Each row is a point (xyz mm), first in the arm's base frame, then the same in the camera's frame.
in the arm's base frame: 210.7 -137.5 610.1
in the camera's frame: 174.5 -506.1 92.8
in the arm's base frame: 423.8 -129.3 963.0
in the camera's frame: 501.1 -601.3 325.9
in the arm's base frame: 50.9 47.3 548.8
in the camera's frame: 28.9 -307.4 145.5
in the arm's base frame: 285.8 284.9 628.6
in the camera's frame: 305.6 -107.3 183.6
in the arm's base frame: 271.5 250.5 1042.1
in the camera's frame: 439.2 -254.2 548.2
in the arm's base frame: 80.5 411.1 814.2
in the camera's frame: 200.8 -31.9 459.0
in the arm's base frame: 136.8 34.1 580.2
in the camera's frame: 117.9 -331.0 136.9
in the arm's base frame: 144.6 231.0 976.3
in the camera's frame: 295.7 -251.4 534.1
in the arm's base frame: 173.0 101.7 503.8
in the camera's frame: 132.1 -245.9 71.5
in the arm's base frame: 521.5 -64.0 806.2
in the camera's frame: 542.2 -497.8 164.7
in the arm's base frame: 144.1 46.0 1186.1
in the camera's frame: 347.8 -487.1 675.5
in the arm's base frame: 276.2 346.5 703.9
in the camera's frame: 332.3 -68.7 269.3
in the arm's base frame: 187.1 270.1 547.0
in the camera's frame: 182.9 -96.4 145.7
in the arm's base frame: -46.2 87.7 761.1
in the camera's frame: 22.4 -324.6 381.7
